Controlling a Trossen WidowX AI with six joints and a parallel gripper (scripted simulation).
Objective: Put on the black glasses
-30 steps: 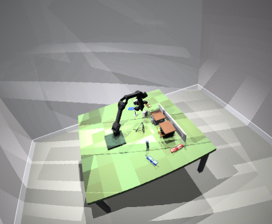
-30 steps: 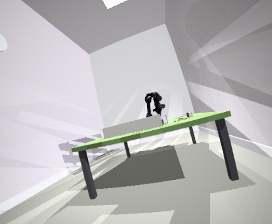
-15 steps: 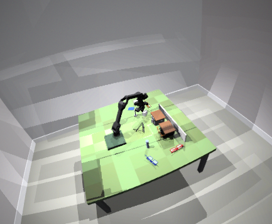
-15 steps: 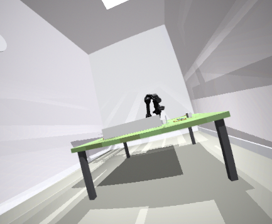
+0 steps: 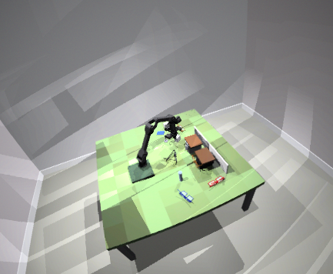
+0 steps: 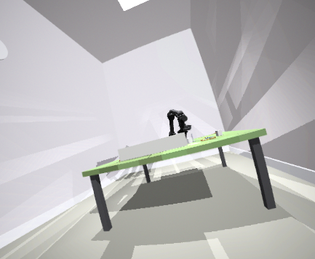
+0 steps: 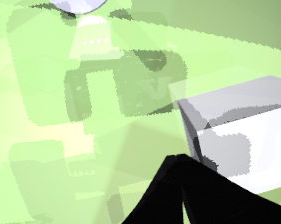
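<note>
The pale round disc lies 80 mm behind my gripper tip, 70 mm to the left of it and 20 mm below it. From my gripper tip the other things lie so: blue item (230 mm to the left, 80 mm behind, 40 mm below); then grey wall panel (290 mm to the right, 230 mm ahead, 10 mm above).
</note>
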